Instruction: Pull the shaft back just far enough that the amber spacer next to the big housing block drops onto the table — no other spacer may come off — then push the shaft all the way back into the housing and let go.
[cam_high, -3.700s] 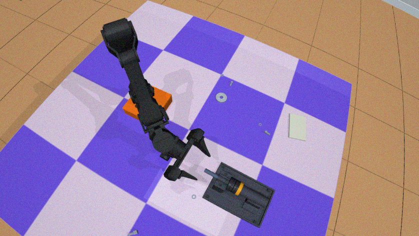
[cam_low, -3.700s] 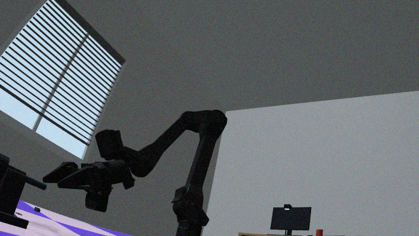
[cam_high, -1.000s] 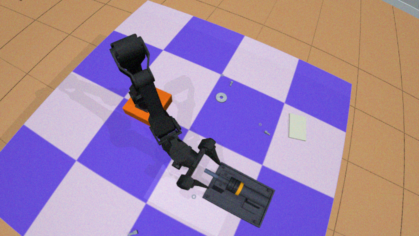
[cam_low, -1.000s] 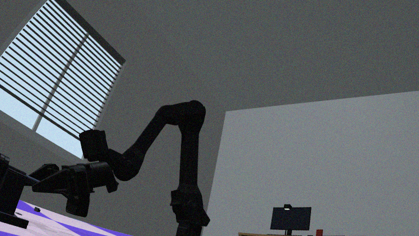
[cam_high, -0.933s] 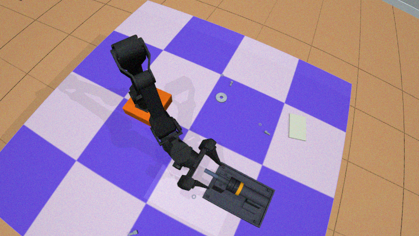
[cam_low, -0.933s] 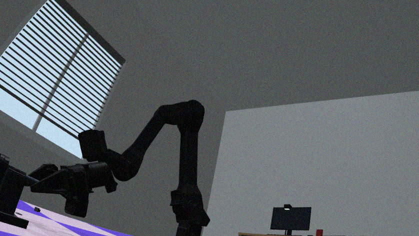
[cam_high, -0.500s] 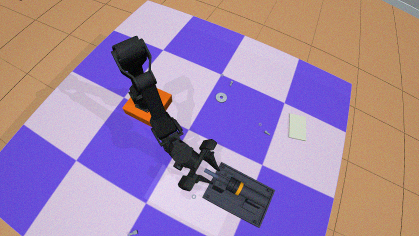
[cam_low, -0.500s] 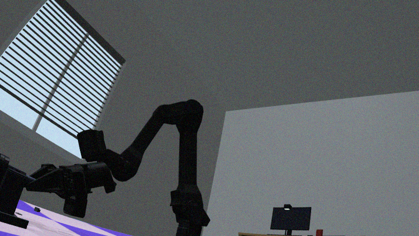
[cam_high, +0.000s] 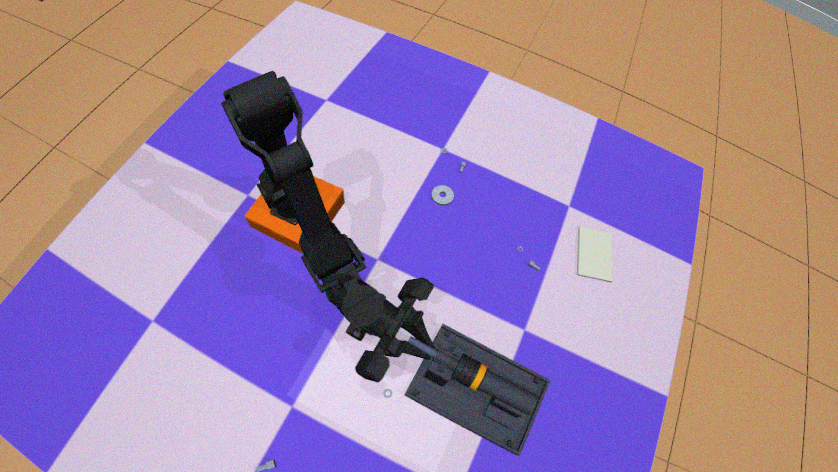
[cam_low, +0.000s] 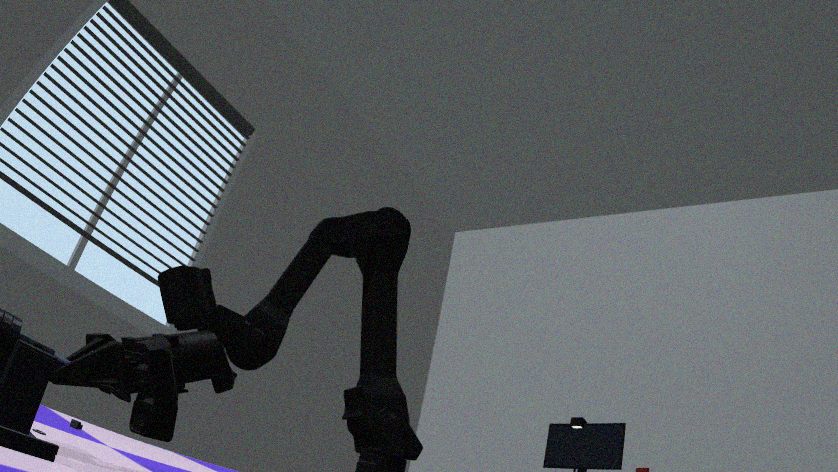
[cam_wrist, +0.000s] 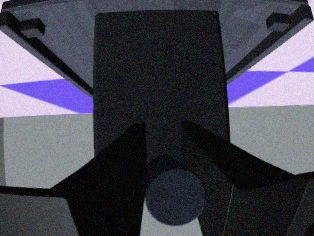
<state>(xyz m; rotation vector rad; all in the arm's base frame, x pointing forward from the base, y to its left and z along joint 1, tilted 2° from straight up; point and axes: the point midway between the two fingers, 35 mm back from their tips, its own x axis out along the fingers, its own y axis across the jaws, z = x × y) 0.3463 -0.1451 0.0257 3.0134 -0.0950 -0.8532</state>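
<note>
The amber spacer lies 9 cm ahead of my gripper tip, 1 cm to the right of it and 2 cm above it. Round my gripper tip: pale card: 24 cm ahead, 37 cm to the left, 6 cm below; shaft: 4 cm ahead, 2 cm above.
</note>
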